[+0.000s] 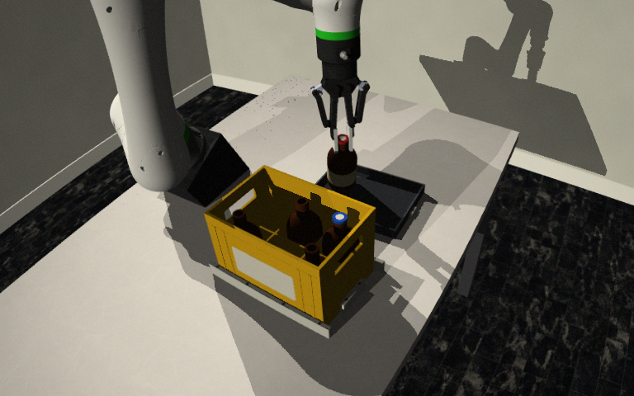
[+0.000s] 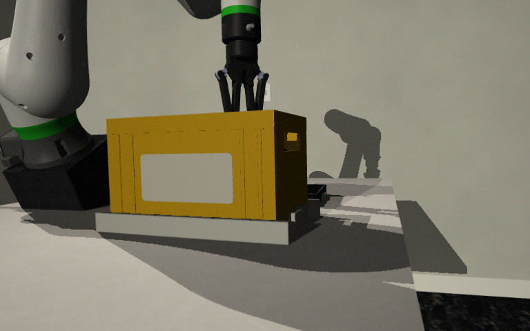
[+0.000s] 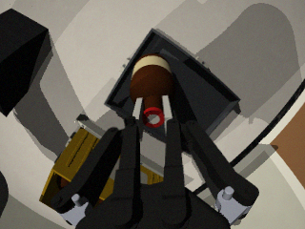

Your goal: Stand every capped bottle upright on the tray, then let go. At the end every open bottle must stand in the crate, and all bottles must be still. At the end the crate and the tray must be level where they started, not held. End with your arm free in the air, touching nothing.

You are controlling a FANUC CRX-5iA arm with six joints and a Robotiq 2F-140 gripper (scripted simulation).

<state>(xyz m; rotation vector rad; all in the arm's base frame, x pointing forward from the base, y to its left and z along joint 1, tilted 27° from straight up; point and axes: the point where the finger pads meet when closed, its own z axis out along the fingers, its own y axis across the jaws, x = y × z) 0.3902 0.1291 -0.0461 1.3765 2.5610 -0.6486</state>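
The yellow crate lies 10 mm ahead of my hand, 290 mm to the right of it and 80 mm below it. The rest, counted from my hand: dark tray 60 mm ahead, 10 mm to the right, 150 mm below.
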